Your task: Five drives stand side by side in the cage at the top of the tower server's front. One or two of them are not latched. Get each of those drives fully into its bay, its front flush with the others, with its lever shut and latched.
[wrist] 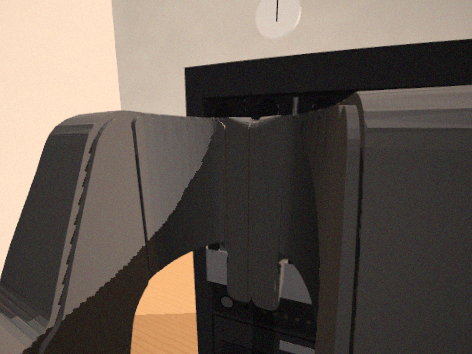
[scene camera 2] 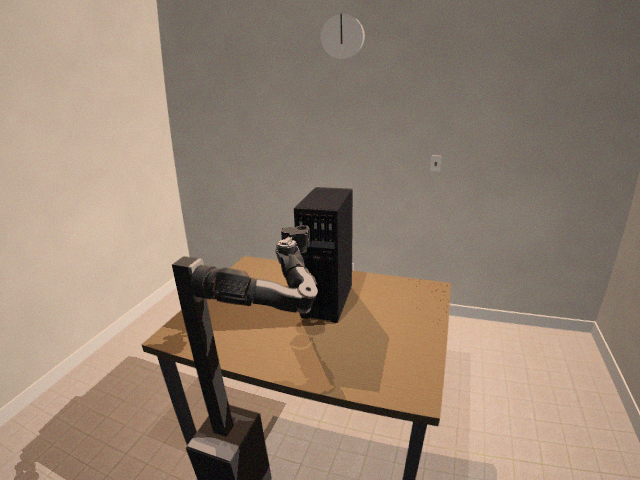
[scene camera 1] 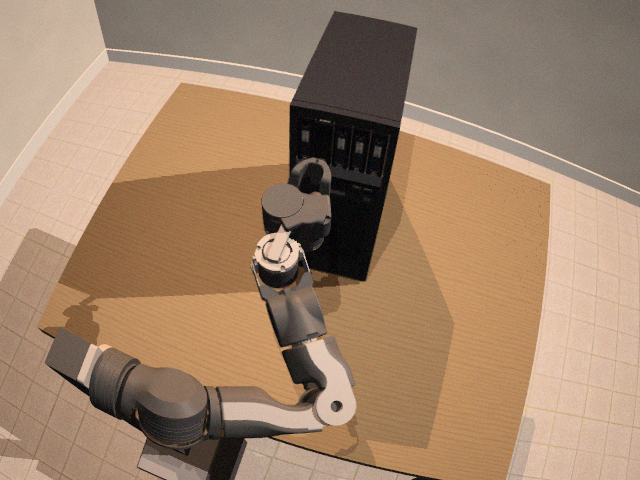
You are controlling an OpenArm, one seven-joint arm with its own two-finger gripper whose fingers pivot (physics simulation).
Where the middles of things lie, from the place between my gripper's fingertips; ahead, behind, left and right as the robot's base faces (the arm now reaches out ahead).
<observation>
I see my gripper 22 cm short of the black tower server (scene camera 1: 358, 75), 1 cm to the left of it and 19 cm above it.
</observation>
